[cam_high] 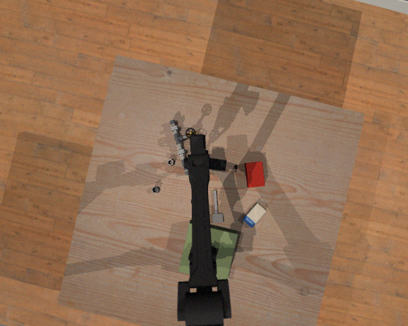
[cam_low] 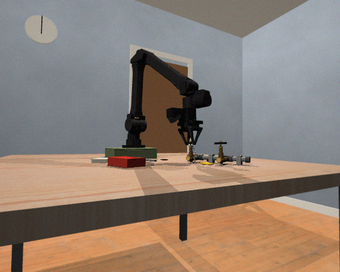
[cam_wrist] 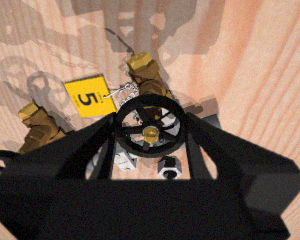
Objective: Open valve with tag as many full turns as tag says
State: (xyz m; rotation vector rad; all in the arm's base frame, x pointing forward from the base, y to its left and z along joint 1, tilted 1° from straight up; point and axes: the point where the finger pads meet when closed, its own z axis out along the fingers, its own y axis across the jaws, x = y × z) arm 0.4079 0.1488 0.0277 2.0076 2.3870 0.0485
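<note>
Now: the yellow tag 8 cm below my hand, 6 cm ahead of it and 4 cm to the left of it. Round my hand: grey tool 20 cm behind, 15 cm to the right, 8 cm below; then red block 28 cm to the right, 7 cm below, 2 cm ahead.
</note>
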